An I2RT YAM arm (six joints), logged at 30 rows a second.
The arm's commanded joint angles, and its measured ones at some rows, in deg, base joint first. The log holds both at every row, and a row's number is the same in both.
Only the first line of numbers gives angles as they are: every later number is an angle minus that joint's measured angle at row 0.
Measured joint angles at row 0:
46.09, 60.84, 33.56, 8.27, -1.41, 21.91
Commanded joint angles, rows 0 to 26:
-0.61, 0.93, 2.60, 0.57, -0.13, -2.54
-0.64, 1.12, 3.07, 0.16, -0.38, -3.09
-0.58, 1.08, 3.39, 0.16, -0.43, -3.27
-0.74, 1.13, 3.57, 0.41, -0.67, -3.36
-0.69, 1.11, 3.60, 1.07, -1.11, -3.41
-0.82, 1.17, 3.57, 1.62, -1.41, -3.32
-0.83, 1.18, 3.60, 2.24, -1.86, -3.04
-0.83, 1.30, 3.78, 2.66, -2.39, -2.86
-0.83, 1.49, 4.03, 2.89, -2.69, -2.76
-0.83, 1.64, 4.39, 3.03, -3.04, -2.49
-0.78, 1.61, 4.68, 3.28, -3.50, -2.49
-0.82, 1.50, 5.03, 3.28, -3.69, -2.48
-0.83, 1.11, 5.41, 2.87, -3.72, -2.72
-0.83, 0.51, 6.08, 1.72, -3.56, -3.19
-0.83, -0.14, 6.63, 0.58, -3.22, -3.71
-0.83, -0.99, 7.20, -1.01, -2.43, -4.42
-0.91, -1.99, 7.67, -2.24, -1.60, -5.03
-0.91, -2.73, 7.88, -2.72, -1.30, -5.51
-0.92, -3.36, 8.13, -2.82, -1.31, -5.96
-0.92, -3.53, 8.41, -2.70, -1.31, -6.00
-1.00, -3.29, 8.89, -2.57, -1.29, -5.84
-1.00, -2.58, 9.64, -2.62, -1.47, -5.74
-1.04, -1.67, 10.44, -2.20, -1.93, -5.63
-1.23, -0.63, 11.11, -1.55, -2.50, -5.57
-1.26, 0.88, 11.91, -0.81, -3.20, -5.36
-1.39, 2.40, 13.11, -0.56, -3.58, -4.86
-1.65, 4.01, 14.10, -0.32, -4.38, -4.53
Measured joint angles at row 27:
-1.01, 0.76, 11.91, -2.55, -2.80, -4.68
